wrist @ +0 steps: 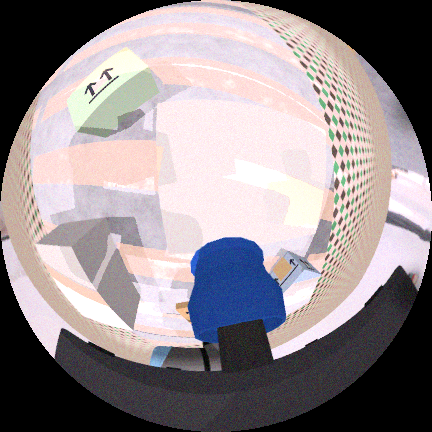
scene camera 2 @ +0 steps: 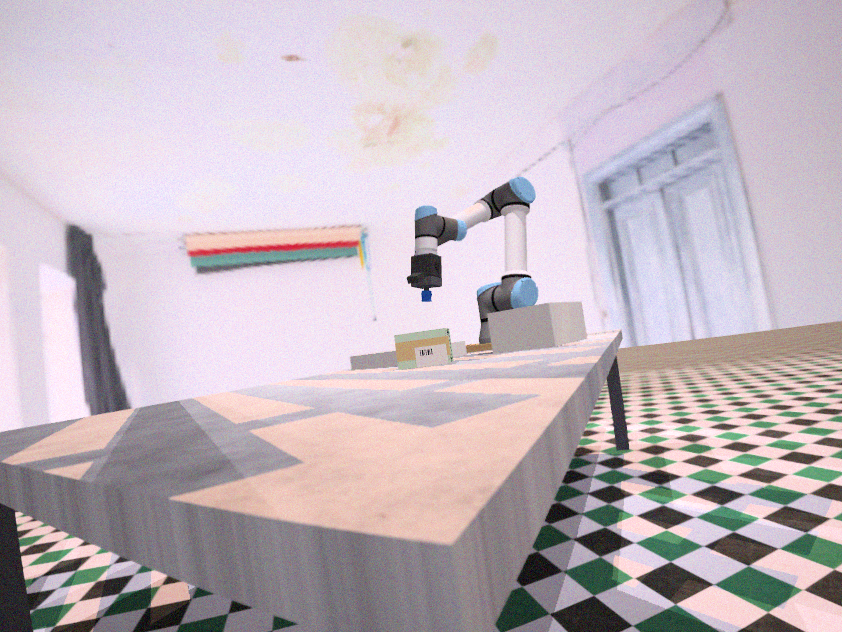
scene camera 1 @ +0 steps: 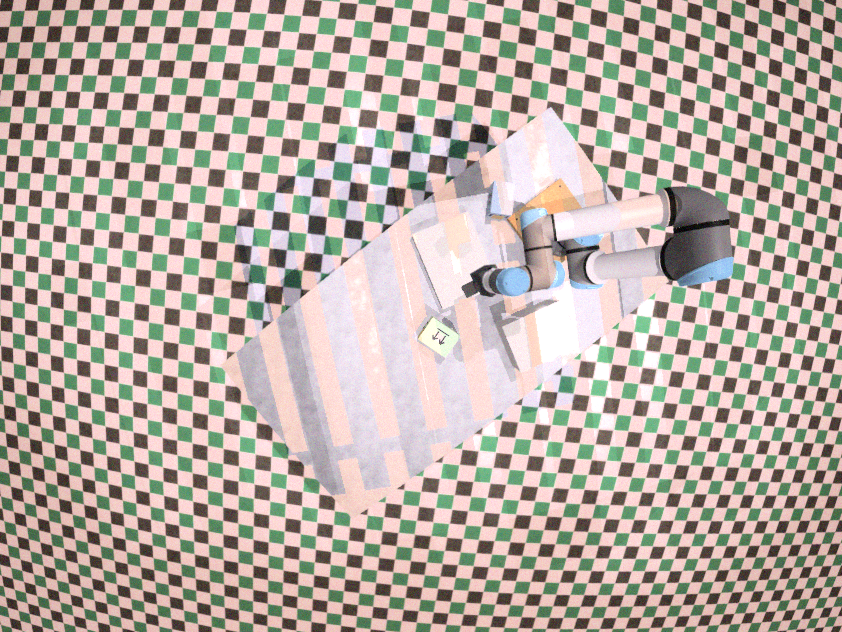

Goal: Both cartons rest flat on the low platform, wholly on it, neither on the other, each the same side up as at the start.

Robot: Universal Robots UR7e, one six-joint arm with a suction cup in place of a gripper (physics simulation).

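Places are measured from the arm's base along level axes (x ahead, y left, z up), in metres.
Pixels of known places: end effector, tool point: [wrist: 227, 267] [scene camera 2: 426, 301].
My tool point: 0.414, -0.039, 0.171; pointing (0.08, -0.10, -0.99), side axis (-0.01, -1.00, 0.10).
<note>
Ahead of a thing's pixels: the offset from my tool point to its top centre, as dx, dy, dz. Level surfaces: height alone.
The green carton @[+0.225, +0.125, -0.105] [scene camera 1: 439, 337] [scene camera 2: 423, 348] [wrist: 112, 95] stands on the table beside the low platform, off it, with two arrows on its top. The light blue carton @[-0.265, -0.215, -0.111] [scene camera 1: 500, 199] [wrist: 294, 270] stands on the table off another side of the platform; arrows and an orange patch show on it in the wrist view. The low platform @[+0.013, -0.100, -0.146] [scene camera 1: 435, 261] [scene camera 2: 372, 361] [wrist: 210, 135] is pale and flat, with neither carton on it. My gripper [scene camera 1: 481, 281] [scene camera 2: 426, 296] [wrist: 232, 285], a blue suction cup, is open and empty, high above the table near the platform. Its tip is hidden in scene camera 1.
A tall pale grey box @[-0.116, +0.322, -0.074] [scene camera 1: 518, 343] [scene camera 2: 520, 330] [wrist: 121, 292] stands on the table @[dz -0.194] [scene camera 1: 380, 380] [scene camera 2: 380, 469] across a gap from the platform. An orange plate [scene camera 1: 554, 195] [scene camera 2: 478, 347] lies by the arm's base, near the blue carton.
</note>
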